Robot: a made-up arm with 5 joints.
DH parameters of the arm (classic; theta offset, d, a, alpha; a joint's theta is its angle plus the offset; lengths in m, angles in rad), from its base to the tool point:
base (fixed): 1.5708 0.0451 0 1.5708
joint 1: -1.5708 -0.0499 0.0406 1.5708
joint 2: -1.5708 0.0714 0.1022 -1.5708
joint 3: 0 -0.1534 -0.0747 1.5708
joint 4: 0 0.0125 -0.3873 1.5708
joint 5: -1.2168 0 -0.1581 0
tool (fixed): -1.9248 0.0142 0 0
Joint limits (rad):
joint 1: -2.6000..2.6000
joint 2: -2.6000..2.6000
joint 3: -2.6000..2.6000
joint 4: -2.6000..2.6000
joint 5: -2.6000..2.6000
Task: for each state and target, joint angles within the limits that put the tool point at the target. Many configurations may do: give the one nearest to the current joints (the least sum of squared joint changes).
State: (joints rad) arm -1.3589 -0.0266 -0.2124 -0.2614 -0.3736
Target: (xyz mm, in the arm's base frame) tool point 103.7 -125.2 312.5
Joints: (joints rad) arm -1.5791 -0.1047 0.1579 -0.8469 -0.8569
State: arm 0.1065 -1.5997 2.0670 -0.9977 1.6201
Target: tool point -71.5 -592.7 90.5
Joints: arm 0.4222 -2.0706 2.0937 -0.7119 1.8075
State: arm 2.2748 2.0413 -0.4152 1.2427 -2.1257
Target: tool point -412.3 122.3 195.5
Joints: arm 2.3144 1.9344 -0.4277 1.3139 -2.3530
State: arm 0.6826 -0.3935 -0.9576 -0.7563 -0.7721
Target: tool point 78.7 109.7 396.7
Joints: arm 1.0999 -0.2188 -1.4908 -0.1060 -0.4291
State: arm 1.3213 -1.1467 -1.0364 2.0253 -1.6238
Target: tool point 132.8 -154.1 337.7
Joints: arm 0.4703 -0.7648 -1.1295 1.6127 -2.3264
